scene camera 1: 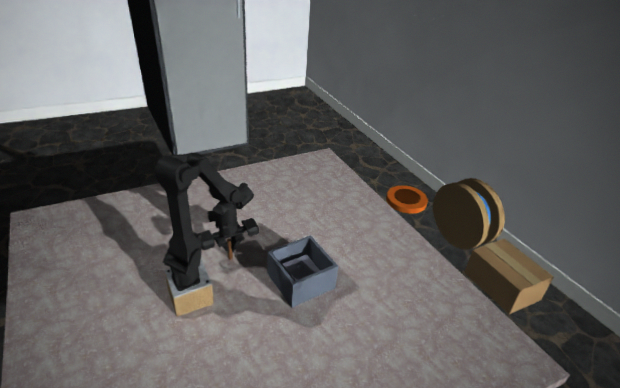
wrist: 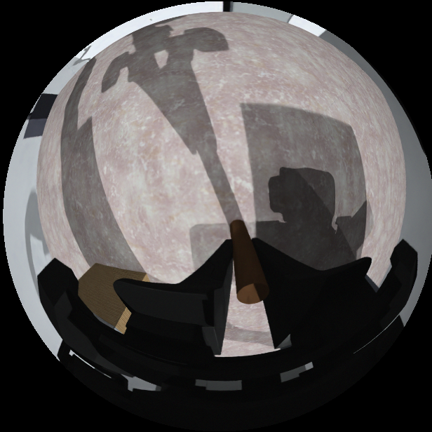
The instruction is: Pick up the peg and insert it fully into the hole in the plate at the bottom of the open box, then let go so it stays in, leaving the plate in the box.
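Places are measured from the arm's base along level axes (x right, y ahead, z up), in metres.
Pixels of known places: gripper, fingertip midpoint: (scene camera 1: 230, 251); arm's base, link origin: (scene camera 1: 185, 279).
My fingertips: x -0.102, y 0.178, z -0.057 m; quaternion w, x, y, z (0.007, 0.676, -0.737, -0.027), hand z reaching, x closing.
Ahead of a thing's pixels: the offset from my fingertips to its middle. Level surfaces: height alone.
The brown peg @(dy +0.000, dx -0.002, dz +0.010 m) (scene camera 1: 230, 251) (wrist: 248, 265) stands upright on the table top, its lower end at the start of its shadow. My gripper (scene camera 1: 230, 241) (wrist: 241, 244) points down and is shut on the peg, with one finger on each side of its upper part. The open blue-grey box @(dy +0.155, dx +0.201, dz +0.018 m) (scene camera 1: 316, 287) stands to the right of the gripper in the scene view. A lighter grey plate @(dy +0.155, dx +0.201, dz +0.004 m) (scene camera 1: 311, 262) lies at the bottom of the box, with a dark hole partly showing. The front walls hide part of the plate.
The arm's base sits on a wooden block (scene camera 1: 194, 301) (wrist: 107, 291) left of the box. Beyond the right edge of the table top @(dz -0.031 m) (scene camera 1: 400, 325) are an orange ring (scene camera 1: 393, 204), a large spool (scene camera 1: 459, 216) and a cardboard box (scene camera 1: 505, 280). A grey cabinet (scene camera 1: 207, 75) stands behind.
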